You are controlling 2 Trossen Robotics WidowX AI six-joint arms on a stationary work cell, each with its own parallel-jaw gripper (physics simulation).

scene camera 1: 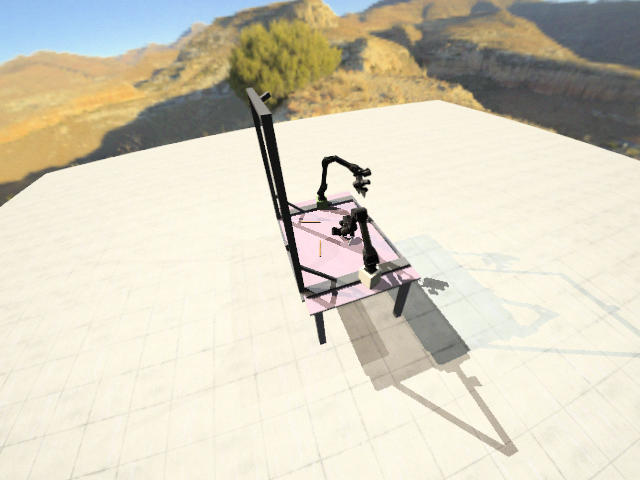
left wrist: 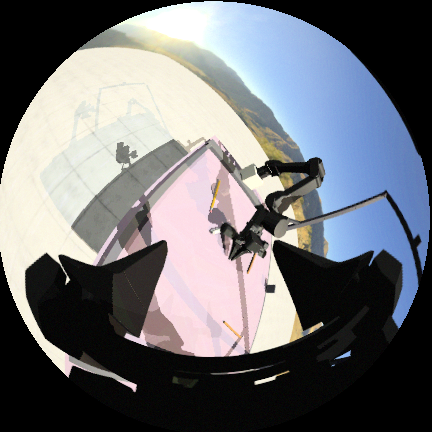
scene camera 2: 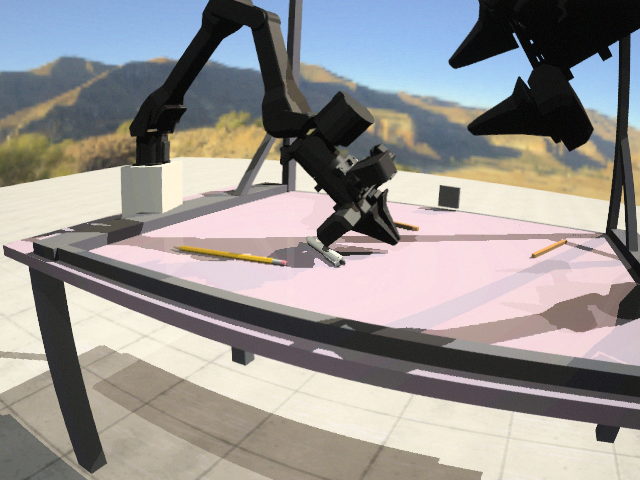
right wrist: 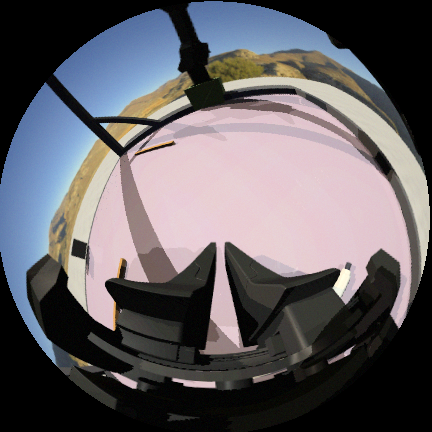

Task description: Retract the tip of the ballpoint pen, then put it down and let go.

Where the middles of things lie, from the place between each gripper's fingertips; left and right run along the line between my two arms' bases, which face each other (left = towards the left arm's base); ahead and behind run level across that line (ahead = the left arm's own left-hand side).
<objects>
My left hand is 24 cm past the white base block (scene camera 2: pixel 148 189), 63 cm to the left of it and 17 cm above it.
I see my right gripper 20 mm short of the white base block, 500 mm to the left of it and 40 mm below it.
</objects>
